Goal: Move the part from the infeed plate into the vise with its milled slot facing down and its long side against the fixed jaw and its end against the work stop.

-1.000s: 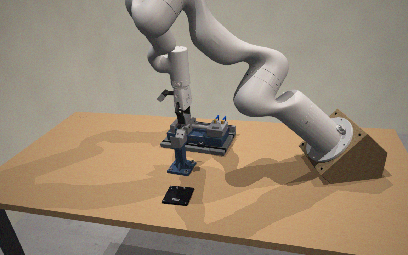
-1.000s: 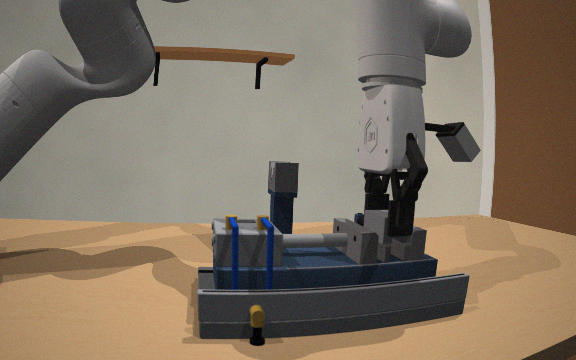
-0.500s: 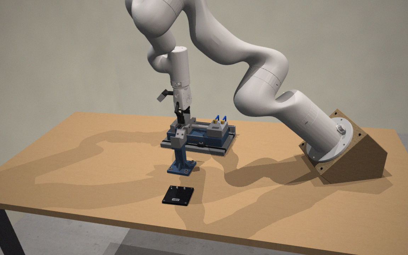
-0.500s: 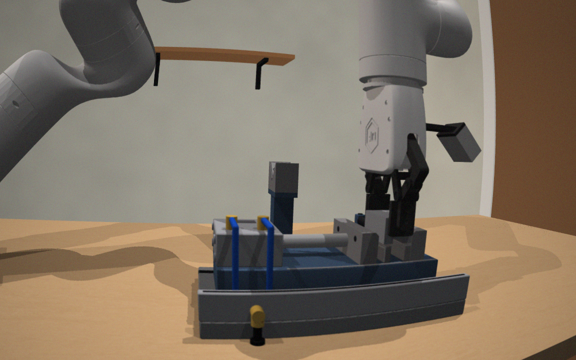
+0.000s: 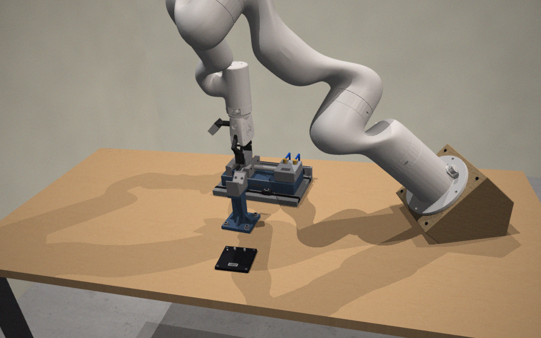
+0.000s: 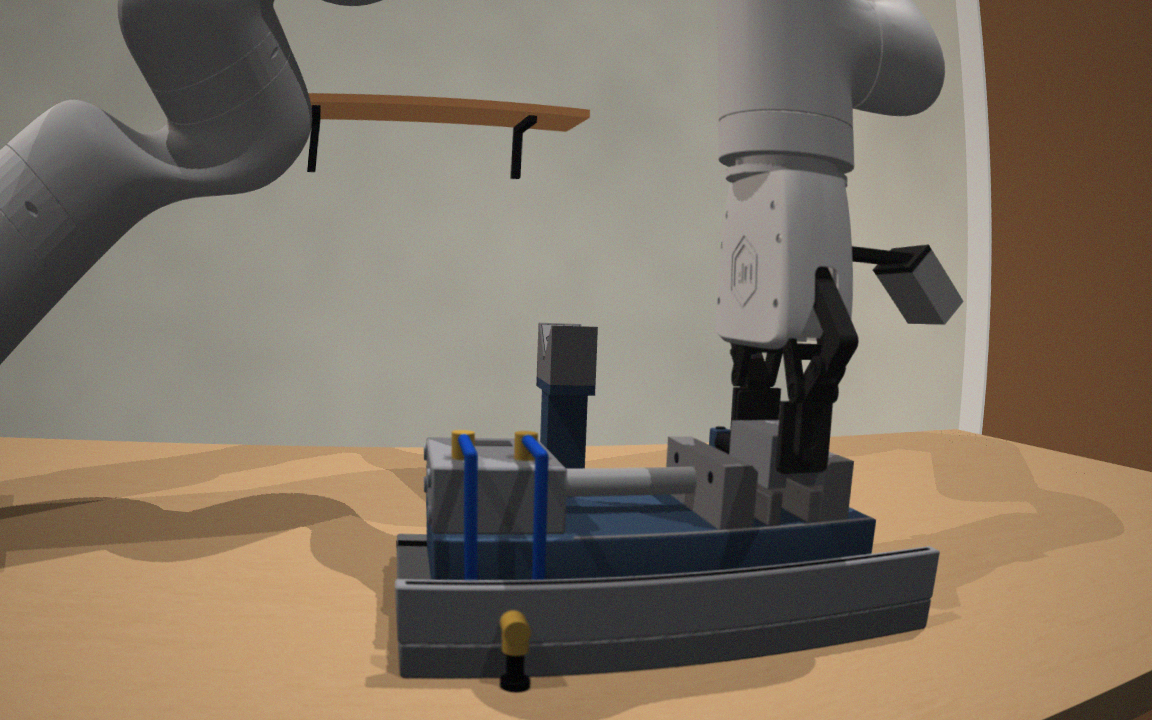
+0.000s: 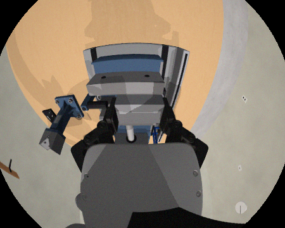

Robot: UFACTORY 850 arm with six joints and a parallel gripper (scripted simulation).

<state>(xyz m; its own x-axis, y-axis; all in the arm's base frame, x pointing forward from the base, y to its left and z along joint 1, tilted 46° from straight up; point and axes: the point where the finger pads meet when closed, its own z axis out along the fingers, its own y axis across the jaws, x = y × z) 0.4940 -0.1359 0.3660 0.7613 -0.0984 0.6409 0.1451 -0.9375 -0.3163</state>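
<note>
Right now the part is 20 mm below my hand. The rest, counted from my hand: moving jaw 40 mm behind, 30 mm below, 10 mm to the left; work stop 70 mm to the left, 20 mm below, 10 mm behind; fixed jaw 30 mm to the left, 30 mm below, 20 mm ahead.
</note>
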